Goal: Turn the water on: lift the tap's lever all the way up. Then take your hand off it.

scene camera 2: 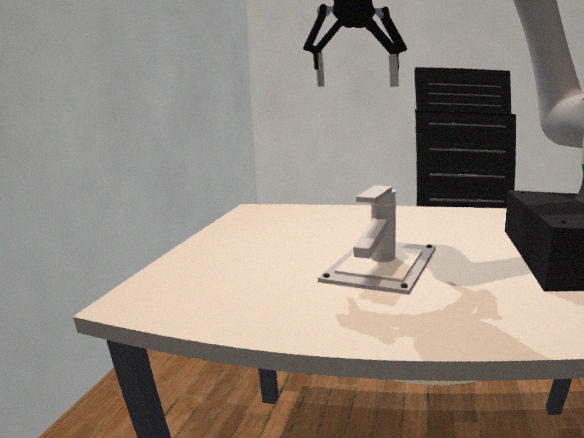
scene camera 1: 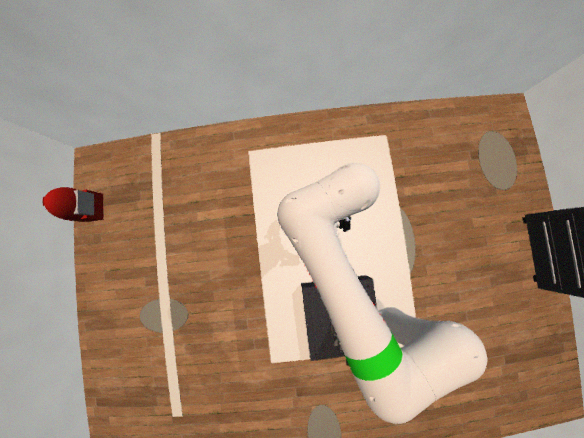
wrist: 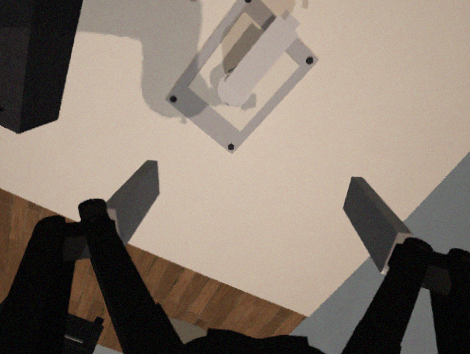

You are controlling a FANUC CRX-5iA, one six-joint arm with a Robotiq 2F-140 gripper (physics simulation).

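Places are measured from the arm's base along level axes (x right, y ahead, z up), in millimetres.
Where they show: gripper, fingertip midpoint: [scene camera 2: 358,86] [wrist: 252,185].
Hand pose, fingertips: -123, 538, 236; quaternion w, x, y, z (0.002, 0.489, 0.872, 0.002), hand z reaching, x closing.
Observation:
Things, the pixels of their top centre, and the offset from my fingertips, as dx, dy, dz. "spot": a spot on its surface instead. Level surfaces: height alone.
- grey tap, surface spot: [scene camera 2: 386,227] spot: -49, -56, -260
- spout, top centre: [scene camera 2: 371,225] -91, -38, -245
- white table, surface height: dz -344
The grey tap [scene camera 2: 386,227] stands upright on a square base plate [scene camera 2: 415,270] [wrist: 207,117] on the table. Its flat lever [scene camera 2: 374,193] [wrist: 262,57] sits on top of the column and looks about level, above the spout [scene camera 2: 369,242], which slopes down. In the wrist view the lever hides most of the spout. My gripper [scene camera 2: 357,82] [wrist: 252,185] is open and empty, fingers pointing down, high above the tap and apart from it. In scene camera 1 the arm hides the tap and most of the gripper.
The white table [scene camera 1: 285,165] [scene camera 2: 200,285] [wrist: 280,240] carries the black robot base block [scene camera 1: 317,320] [scene camera 2: 530,240] [wrist: 37,60] to the tap's right in scene camera 2. A black drawer cabinet [scene camera 1: 560,250] [scene camera 2: 465,162] stands beyond the table.

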